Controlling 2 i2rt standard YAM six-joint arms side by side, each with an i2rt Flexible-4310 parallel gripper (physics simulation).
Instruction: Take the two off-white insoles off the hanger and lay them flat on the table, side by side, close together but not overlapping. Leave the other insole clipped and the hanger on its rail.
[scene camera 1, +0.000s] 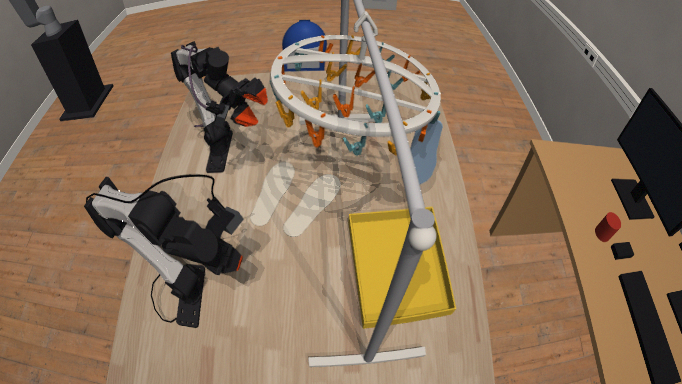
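Note:
Two off-white insoles lie flat on the table (280, 310), side by side at a slant, with a narrow gap and no overlap: one insole (272, 195) is nearer the arms, the other insole (312, 206) nearer the yellow tray. The blue-grey insole (428, 150) hangs clipped at the right of the round white hanger (345, 125), which hangs by its hook from the grey rail (389, 95). My left gripper (252, 106) is open and empty, left of the hanger. My right gripper (240, 263) is low over the table, below the insoles; its fingers are mostly hidden, so its opening is unclear.
A yellow tray (351, 270) stands at the right of the table. The stand's grey post (392, 295) and white foot (330, 360) are near the bottom edge. Orange, yellow and teal clips hang under the hanger. A blue round object (304, 37) is behind it.

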